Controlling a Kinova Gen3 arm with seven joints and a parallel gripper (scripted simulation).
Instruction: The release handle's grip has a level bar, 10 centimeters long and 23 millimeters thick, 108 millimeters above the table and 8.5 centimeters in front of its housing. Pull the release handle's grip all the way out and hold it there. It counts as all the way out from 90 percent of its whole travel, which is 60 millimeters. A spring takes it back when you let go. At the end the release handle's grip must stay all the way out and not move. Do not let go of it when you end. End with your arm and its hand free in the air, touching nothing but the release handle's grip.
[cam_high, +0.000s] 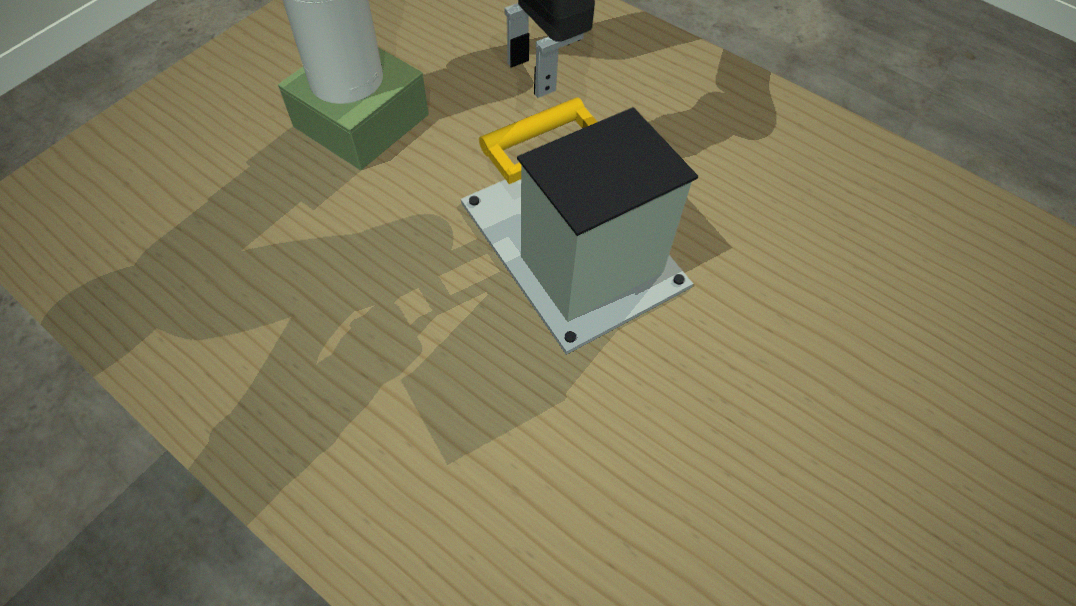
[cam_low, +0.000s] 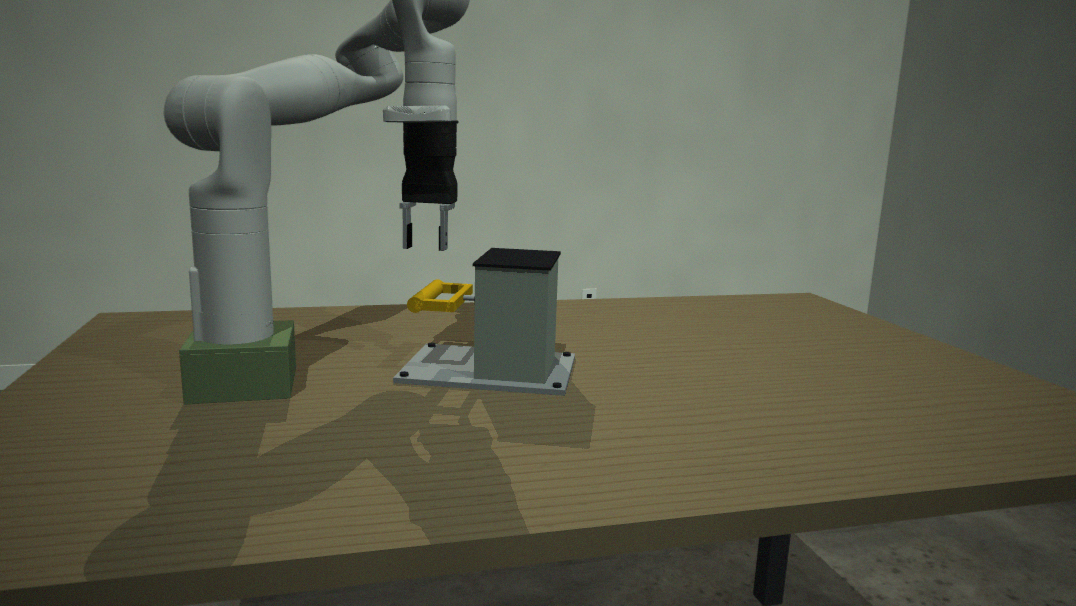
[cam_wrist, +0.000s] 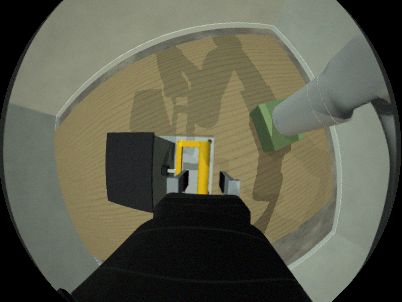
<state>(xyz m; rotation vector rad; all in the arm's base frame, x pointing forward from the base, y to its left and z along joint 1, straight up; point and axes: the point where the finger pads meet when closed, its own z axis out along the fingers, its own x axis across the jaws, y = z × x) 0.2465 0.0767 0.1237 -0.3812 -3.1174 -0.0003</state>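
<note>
Now: hand 9 cm short of the grey base plate, 2 cm to the left of it and 19 cm above it.
</note>
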